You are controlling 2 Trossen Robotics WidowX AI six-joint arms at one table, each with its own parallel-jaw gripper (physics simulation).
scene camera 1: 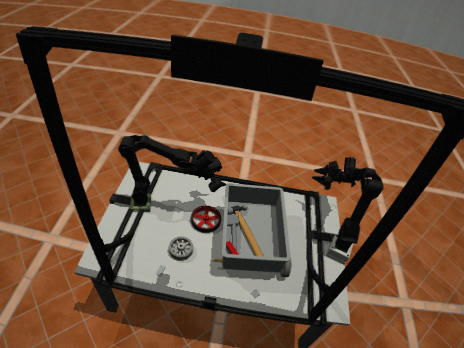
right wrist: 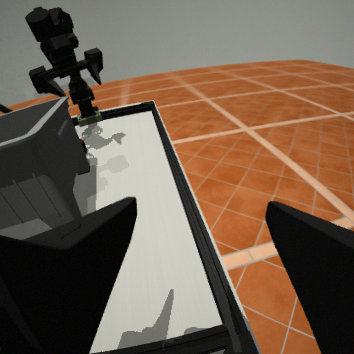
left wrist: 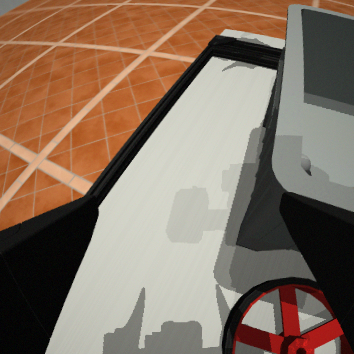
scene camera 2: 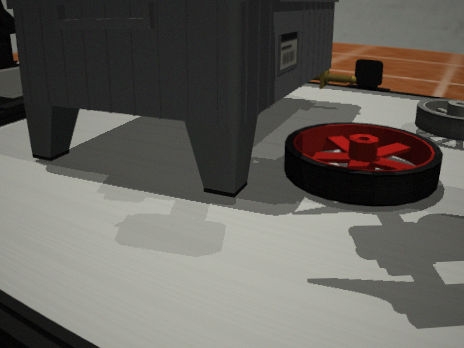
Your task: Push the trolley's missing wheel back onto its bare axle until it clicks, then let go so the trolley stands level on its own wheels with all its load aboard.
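Places are measured from the left arm's base along level axes (x left, y ahead, z down), in centimetres.
Where they show: left gripper, fingertip midpoint: (scene camera 1: pixel 222 177) (right wrist: pixel 83 89) (left wrist: pixel 190 202); right gripper, fingertip midpoint: (scene camera 1: pixel 313 173) (right wrist: pixel 201 207); left arm's base at its link origin: (scene camera 1: pixel 140 201) (right wrist: pixel 87 114); right arm's base at its link origin: (scene camera 1: pixel 342 245).
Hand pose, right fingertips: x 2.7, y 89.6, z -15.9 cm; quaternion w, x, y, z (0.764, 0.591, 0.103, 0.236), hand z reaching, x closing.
Observation:
Things, the pixels of their centre, and the offset from my right fingertips. "spot": a spot on its surface instead.
- grey trolley at a spot on its surface: (left wrist: pixel 284 165) spot: dx -6.7, dy -45.7, dz -0.1 cm
- hammer with an orange handle, body centre: (scene camera 1: pixel 249 232) dx -28.1, dy -37.5, dz +10.5 cm
- red-handled tool at the middle of its body: (scene camera 1: pixel 234 253) dx -38.6, dy -46.3, dz +10.8 cm
- red-spoked wheel at the middle of its body: (scene camera 2: pixel 362 158) (left wrist: pixel 292 348) (scene camera 1: pixel 206 218) dx -14.4, dy -56.6, dz +16.7 cm
- grey wheel at the middle of its body: (scene camera 2: pixel 458 120) (scene camera 1: pixel 181 248) dx -31.1, dy -69.3, dz +16.5 cm
- small ring at the middle of its body: (scene camera 1: pixel 179 283) dx -47.8, dy -70.4, dz +18.6 cm
The grey trolley (scene camera 1: pixel 255 264) (scene camera 2: pixel 125 75) (left wrist: pixel 284 165) (right wrist: pixel 40 175) has two legs touching the table in scene camera 2. Its brass axle (scene camera 1: pixel 217 260) (scene camera 2: pixel 342 79) is bare; a wheel (scene camera 1: pixel 285 270) shows at the opposite side. A hammer with an orange handle (scene camera 1: pixel 248 232) and a red-handled tool (scene camera 1: pixel 231 247) lie inside. A red-spoked wheel (scene camera 1: pixel 206 218) (scene camera 2: pixel 363 145) (left wrist: pixel 289 310) and a grey wheel (scene camera 1: pixel 180 248) (scene camera 2: pixel 450 120) lie flat left of the trolley. My left gripper (scene camera 1: pixel 218 176) (left wrist: pixel 190 202) (right wrist: pixel 83 89) is open above the trolley's back left corner. My right gripper (scene camera 1: pixel 314 175) (right wrist: pixel 201 207) is open, high and right of the trolley.
Small flat pieces (scene camera 1: pixel 160 270) (scene camera 1: pixel 255 293) and a small ring (scene camera 1: pixel 179 284) lie near the table's front. Black rails edge the table, and a black gantry with a wide panel (scene camera 1: pixel 245 67) stands over it.

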